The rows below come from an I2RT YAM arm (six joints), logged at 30 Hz.
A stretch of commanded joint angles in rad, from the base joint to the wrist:
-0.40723 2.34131 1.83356 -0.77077 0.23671 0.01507
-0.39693 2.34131 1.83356 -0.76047 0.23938 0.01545
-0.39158 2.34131 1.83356 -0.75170 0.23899 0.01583
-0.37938 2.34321 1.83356 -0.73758 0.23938 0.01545
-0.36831 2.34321 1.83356 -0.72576 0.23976 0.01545
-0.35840 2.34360 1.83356 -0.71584 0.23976 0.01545
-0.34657 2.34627 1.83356 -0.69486 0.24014 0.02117
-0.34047 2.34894 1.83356 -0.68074 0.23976 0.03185
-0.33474 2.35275 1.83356 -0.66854 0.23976 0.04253
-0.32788 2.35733 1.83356 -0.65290 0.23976 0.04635
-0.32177 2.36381 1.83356 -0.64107 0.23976 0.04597
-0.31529 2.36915 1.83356 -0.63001 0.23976 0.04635
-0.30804 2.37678 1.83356 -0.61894 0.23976 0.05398
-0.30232 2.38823 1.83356 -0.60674 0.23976 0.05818
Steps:
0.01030 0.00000 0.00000 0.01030 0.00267 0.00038
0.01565 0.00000 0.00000 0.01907 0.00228 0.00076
0.02785 0.00190 0.00000 0.03319 0.00267 0.00038
0.03892 0.00190 0.00000 0.04501 0.00305 0.00038
0.04883 0.00229 0.00000 0.05493 0.00305 0.00038
0.06066 0.00496 0.00000 0.07591 0.00343 0.00610
0.06676 0.00763 0.00000 0.09003 0.00305 0.01678
0.07249 0.01144 0.00000 0.10223 0.00305 0.02746
0.07935 0.01602 0.00000 0.11787 0.00305 0.03128
0.08546 0.02250 0.00000 0.12970 0.00305 0.03090
0.09194 0.02784 0.00000 0.14076 0.00305 0.03128
0.09919 0.03547 0.00000 0.15183 0.00305 0.03891
0.10491 0.04692 0.00000 0.16403 0.00305 0.04311

